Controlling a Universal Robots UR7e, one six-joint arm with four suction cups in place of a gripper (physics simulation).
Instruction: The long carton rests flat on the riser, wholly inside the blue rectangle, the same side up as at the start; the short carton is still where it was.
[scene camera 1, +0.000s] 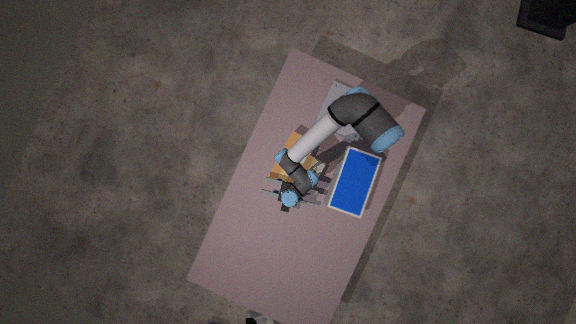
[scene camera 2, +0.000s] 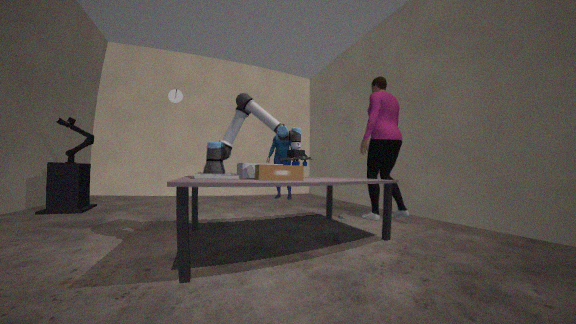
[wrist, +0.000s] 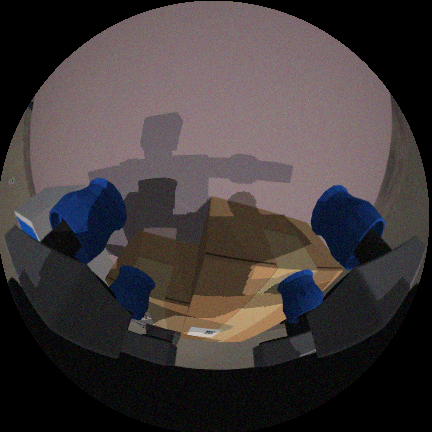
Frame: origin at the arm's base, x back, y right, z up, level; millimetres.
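Seen in the pictures: end effector, tool point: (wrist: 218, 258); arm's base, origin of the base link: (scene camera 2: 214, 173) (wrist: 163, 328).
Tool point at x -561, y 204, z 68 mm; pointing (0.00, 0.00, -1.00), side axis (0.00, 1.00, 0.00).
Offsets run from my tool point to a thing's top centre. Level surfaces: height alone.
The long carton @[dx +167, dy +32, dz +0 mm] (scene camera 1: 292, 145) (scene camera 2: 267, 173) (wrist: 250, 237) lies flat on the table, a barcode label on its top. The short carton @[dx +141, dy -93, dz +0 mm] (scene camera 1: 311, 163) (wrist: 150, 245) lies beside it, on the riser side; scene camera 2 does not show it clearly. The grey riser @[dx +145, dy -338, dz +19 mm] (scene camera 2: 246, 171) (wrist: 52, 200) carries the blue rectangle @[dx +145, dy -338, dz +19 mm] (scene camera 1: 355, 181) with a white border; no carton is on it. My suction gripper (scene camera 1: 287, 196) (scene camera 2: 299, 162) (wrist: 217, 250) is down at the long carton's end, cups level with its top. It looks shut on the long carton; the cup contact itself is partly hidden.
The pink table @[dz -101 mm] (scene camera 1: 260, 250) (scene camera 2: 350, 181) bears my arm's grey base plate (scene camera 1: 337, 92) (scene camera 2: 215, 176). A person in pink (scene camera 2: 385, 117) stands right of the table, a person in teal (scene camera 2: 280, 150) behind it. A black pedestal (scene camera 2: 69, 186) with another arm stands at the left.
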